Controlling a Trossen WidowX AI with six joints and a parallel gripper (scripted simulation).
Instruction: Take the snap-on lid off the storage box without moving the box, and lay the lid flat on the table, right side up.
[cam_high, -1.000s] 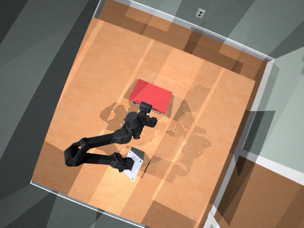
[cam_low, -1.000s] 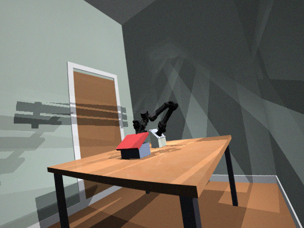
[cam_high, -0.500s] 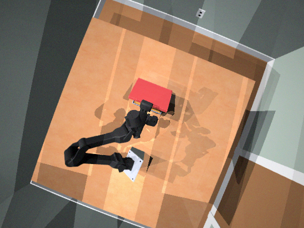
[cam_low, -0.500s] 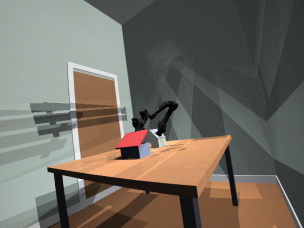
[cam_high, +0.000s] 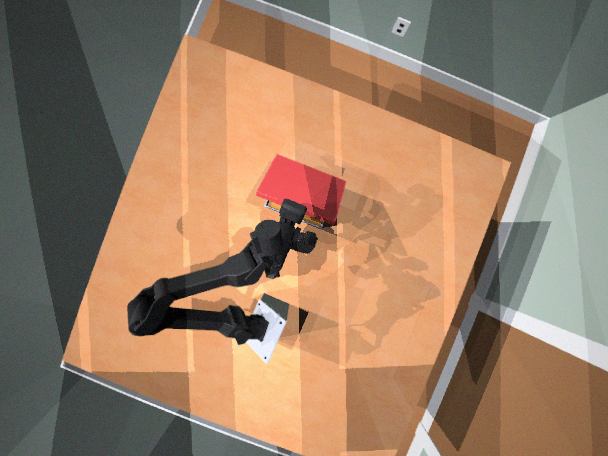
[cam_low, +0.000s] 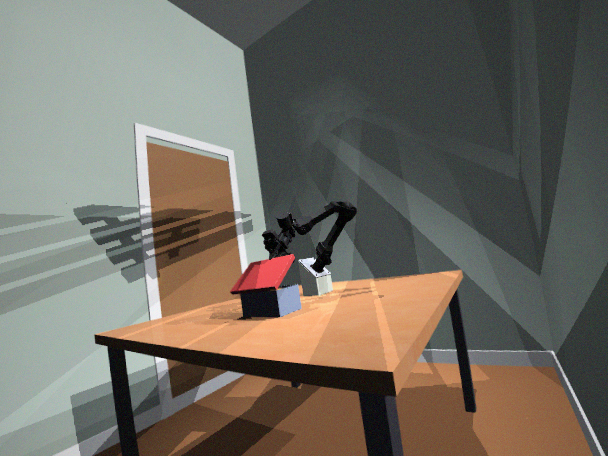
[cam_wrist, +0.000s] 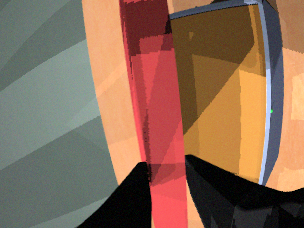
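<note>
The red lid is 7 cm ahead of my gripper tip and 5 cm below it. The rest, counted from my gripper tip: blue-grey storage box: 16 cm below, 4 cm ahead.
</note>
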